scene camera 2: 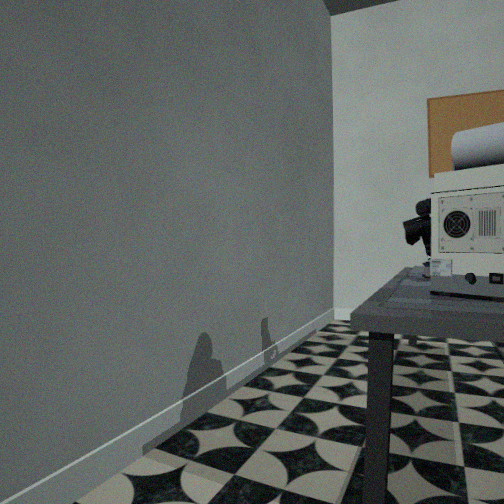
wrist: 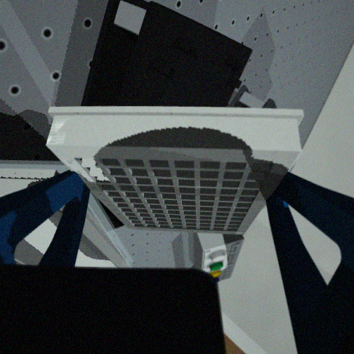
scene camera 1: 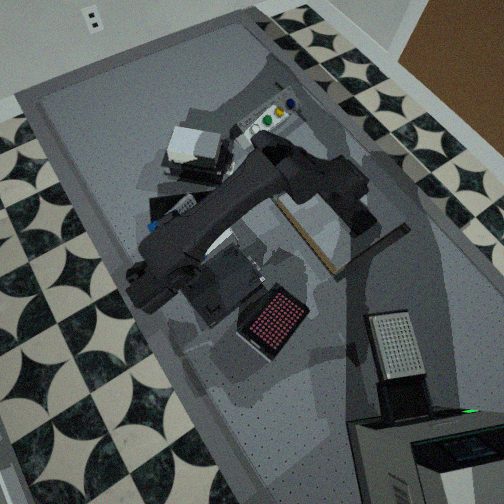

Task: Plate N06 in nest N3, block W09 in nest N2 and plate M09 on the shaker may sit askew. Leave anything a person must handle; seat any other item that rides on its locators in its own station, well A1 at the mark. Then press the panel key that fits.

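Note:
My gripper point(wrist: 177, 177) is shut on a white block with square wells point(scene camera 1: 186, 203) point(wrist: 175, 192), one dark blue finger at each end. In scene camera 1 the arm hides most of the block. In the wrist view the block is above a black station point(wrist: 185, 60), with a gap I cannot judge. A plate with pink wells point(scene camera 1: 279, 319) sits on a black base. A white-topped item point(scene camera 1: 192, 145) sits on a dark unit. The key panel point(scene camera 1: 246, 140) point(wrist: 231, 257) has white, green point(scene camera 1: 267, 120) point(wrist: 215, 266), yellow point(scene camera 1: 279, 111) and blue point(scene camera 1: 291, 103) keys. Labels are unreadable.
A dark flat unit point(scene camera 1: 230, 280) lies beside the pink-welled plate. A tan-edged frame point(scene camera 1: 307, 235) stands near the arm base. A pale well plate point(scene camera 1: 398, 345) rests on the tray of a large instrument point(scene camera 1: 380, 450). A white instrument point(scene camera 2: 470, 225) stands on the table point(scene camera 2: 425, 322).

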